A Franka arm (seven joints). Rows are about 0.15 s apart.
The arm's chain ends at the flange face. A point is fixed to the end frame.
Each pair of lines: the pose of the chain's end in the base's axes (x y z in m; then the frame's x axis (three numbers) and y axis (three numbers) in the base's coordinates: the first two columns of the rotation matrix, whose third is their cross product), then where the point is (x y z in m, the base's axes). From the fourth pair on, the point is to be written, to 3 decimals.
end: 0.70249 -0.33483 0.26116 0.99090 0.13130 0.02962 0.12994 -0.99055 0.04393
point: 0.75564 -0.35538 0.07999
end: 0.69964 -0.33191 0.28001 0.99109 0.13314 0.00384 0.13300 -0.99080 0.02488
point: 0.74772 -0.34953 0.09712
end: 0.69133 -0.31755 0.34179 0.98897 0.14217 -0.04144 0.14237 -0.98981 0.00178
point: 0.73070 -0.33172 0.15654
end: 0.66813 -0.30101 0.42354 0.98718 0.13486 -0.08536 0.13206 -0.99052 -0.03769
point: 0.698 -0.309 0.236
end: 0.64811 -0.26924 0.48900 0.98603 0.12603 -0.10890 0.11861 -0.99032 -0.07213
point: 0.673 -0.272 0.301
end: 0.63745 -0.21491 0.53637 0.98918 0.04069 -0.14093 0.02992 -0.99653 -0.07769
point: 0.656 -0.219 0.347
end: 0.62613 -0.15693 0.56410 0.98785 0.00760 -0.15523 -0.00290 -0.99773 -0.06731
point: 0.642 -0.164 0.375
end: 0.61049 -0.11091 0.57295 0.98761 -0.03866 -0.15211 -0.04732 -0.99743 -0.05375
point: 0.626 -0.121 0.384
